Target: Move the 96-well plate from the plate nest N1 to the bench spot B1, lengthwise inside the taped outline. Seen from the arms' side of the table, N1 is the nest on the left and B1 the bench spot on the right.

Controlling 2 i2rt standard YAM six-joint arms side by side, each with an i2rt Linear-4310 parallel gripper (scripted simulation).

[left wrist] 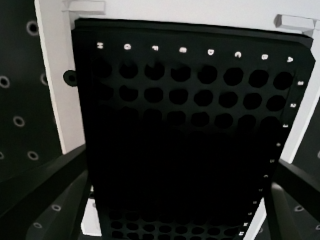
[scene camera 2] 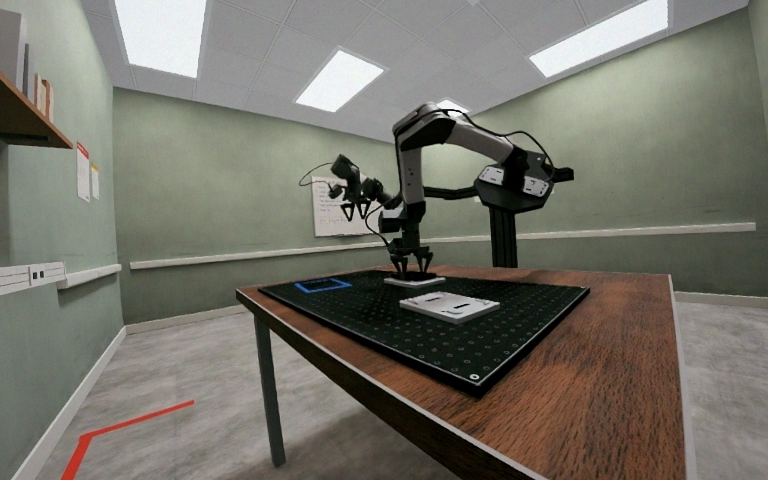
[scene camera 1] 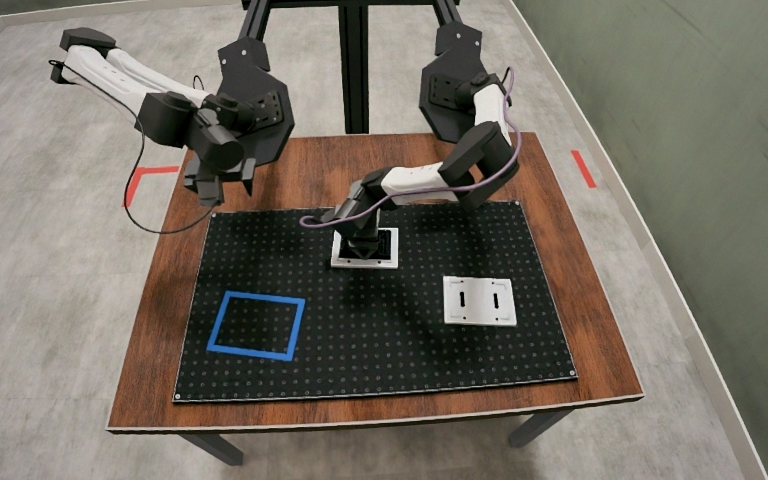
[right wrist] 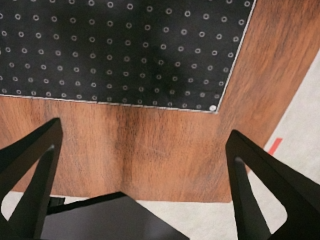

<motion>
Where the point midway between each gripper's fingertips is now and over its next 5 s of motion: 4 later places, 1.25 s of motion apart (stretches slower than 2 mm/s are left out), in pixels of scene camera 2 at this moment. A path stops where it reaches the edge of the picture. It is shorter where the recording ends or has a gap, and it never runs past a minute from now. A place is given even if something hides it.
My left gripper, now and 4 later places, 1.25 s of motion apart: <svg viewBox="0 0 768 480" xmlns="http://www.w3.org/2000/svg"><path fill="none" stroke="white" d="M413 278L413 275L413 274L411 252L434 237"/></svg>
My right gripper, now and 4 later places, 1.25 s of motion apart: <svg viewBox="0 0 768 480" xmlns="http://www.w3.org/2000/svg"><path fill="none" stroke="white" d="M356 220L379 234L410 253L412 267L413 279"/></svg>
</motion>
